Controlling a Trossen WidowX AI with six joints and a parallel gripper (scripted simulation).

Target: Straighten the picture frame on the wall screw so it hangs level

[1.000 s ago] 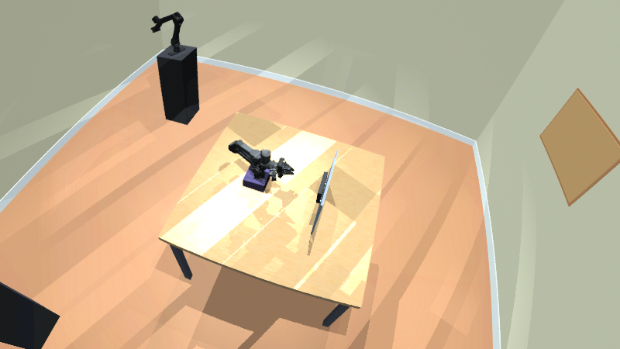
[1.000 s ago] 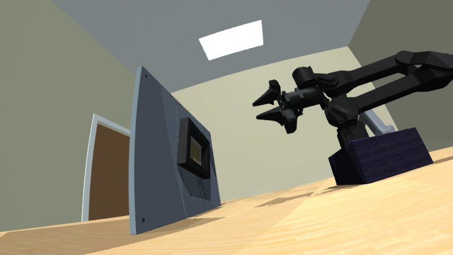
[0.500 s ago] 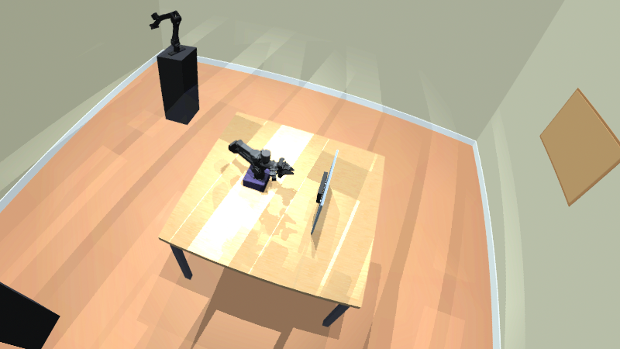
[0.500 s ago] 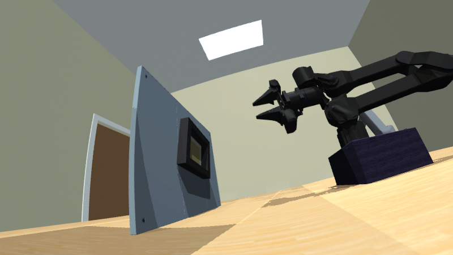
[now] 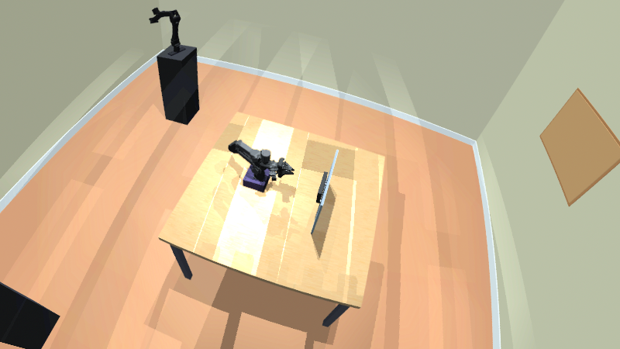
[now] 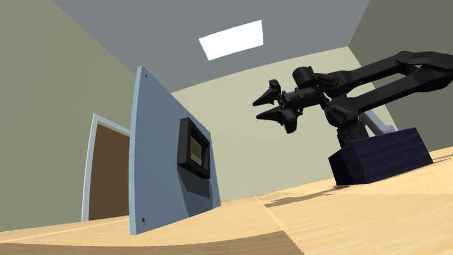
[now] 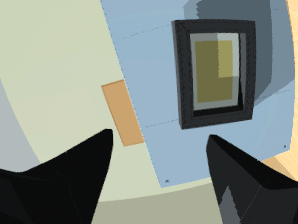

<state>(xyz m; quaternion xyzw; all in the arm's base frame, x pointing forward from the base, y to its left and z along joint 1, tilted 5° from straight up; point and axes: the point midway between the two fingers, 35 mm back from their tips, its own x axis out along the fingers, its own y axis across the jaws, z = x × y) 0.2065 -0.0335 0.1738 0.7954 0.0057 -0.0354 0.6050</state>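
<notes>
The picture frame is 200 mm ahead of my gripper tip, 20 mm to the left of it and 90 mm below it. The rest, counted from my gripper tip: wall panel: 210 mm ahead, 10 mm to the left, 100 mm below.
</notes>
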